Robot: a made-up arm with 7 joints.
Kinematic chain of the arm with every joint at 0, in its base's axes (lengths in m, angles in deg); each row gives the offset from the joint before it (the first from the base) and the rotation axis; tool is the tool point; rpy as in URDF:
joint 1: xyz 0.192 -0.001 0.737 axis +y
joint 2: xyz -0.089 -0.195 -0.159 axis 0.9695 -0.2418 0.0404
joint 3: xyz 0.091 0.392 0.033 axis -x
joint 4: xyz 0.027 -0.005 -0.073 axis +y
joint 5: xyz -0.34 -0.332 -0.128 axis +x
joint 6: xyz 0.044 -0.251 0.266 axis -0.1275 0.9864 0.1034
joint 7: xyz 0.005 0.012 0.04 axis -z
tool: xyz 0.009 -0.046 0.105 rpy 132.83 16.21 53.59
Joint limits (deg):
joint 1: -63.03..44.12
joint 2: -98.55..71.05
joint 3: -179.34..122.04
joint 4: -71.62..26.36
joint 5: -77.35..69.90
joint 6: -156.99..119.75
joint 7: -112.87..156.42
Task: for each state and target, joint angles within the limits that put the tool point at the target. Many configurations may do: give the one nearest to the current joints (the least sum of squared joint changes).
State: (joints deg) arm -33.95 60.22 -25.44 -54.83 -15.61 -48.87 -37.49
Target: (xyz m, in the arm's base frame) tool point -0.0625 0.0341 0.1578
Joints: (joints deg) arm -13.69 43.50 -24.50 -50.54 -10.60 -52.34 -36.03
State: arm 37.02 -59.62 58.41 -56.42 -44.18 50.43 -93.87
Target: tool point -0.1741 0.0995 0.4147
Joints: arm 20.13 -82.76 70.07 -38.38 -55.26 45.12 -93.32
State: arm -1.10 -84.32 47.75 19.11 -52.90 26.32 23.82
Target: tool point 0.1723 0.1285 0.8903
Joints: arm 0.18 -49.09 14.82 15.03 -14.84 27.20 22.44
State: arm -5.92 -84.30 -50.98 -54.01 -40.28 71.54 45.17
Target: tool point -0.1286 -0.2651 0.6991
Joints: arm 13.44 -94.09 -29.41 -37.85 -24.85 68.61 44.01
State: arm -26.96 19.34 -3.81 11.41 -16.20 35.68 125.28
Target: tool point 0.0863 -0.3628 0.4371
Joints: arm -29.65 25.80 -20.48 -3.58 -3.78 32.06 124.37
